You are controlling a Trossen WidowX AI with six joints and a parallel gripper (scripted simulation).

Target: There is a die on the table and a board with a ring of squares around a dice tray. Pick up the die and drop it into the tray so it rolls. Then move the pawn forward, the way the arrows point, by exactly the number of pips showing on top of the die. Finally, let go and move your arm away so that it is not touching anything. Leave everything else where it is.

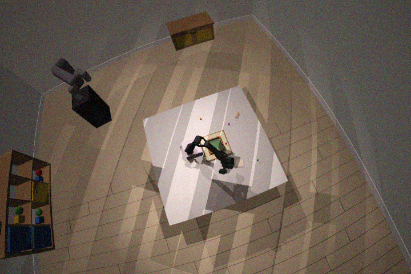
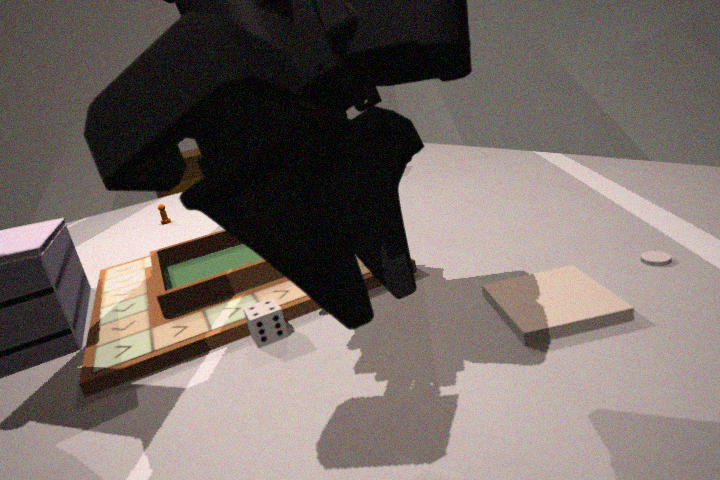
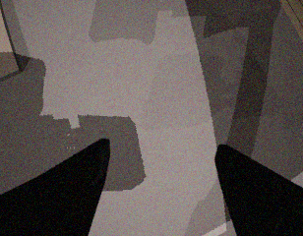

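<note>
Now: gripper tip 17 cm to the right of the white die, 7 cm above it and 1 cm past it. The rest, counted from my gripper tip: beige tile: 16 cm ahead, 8 cm below, 4 cm to the left; white disc: 27 cm ahead, 8 cm below, 2 cm to the left; red pawn: 29 cm to the left, 13 cm ahead, 6 cm below.
</note>
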